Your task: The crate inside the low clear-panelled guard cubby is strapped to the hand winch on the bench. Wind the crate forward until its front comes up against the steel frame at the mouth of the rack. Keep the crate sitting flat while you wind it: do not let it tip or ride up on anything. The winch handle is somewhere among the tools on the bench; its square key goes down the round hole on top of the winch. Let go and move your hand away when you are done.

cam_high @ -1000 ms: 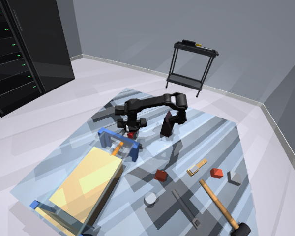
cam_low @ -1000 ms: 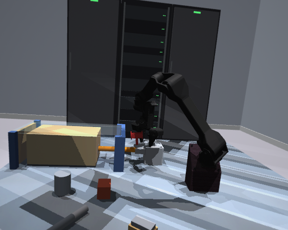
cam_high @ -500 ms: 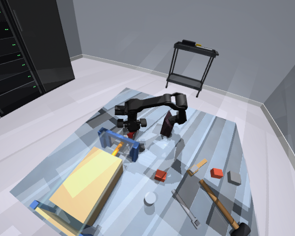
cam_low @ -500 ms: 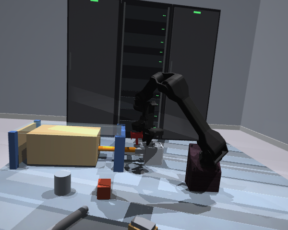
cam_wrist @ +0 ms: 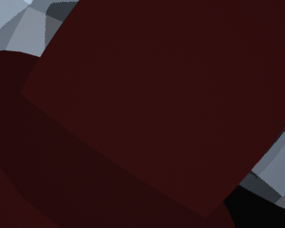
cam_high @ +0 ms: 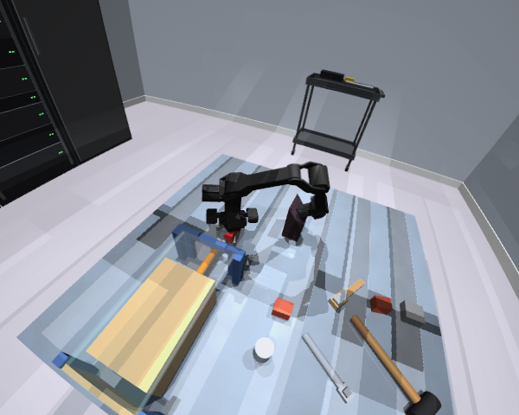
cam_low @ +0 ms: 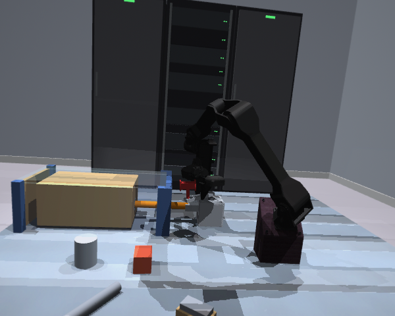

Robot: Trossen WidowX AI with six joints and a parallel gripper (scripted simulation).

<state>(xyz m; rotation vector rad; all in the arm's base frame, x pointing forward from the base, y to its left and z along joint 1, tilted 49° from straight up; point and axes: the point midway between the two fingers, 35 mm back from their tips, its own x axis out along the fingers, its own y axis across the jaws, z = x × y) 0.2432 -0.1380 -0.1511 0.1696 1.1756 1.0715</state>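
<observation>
My gripper tip is now 50 mm short of the red knob, 30 mm to the right of it and 40 mm below it. The rest, counted from my gripper tip: crank handle: 10 mm ahead, 10 mm to the left, 10 mm above; then grey winch: 60 mm behind, 40 mm to the right, 70 mm below; then frame: 120 mm ahead, 10 mm to the right, 10 mm above.
</observation>
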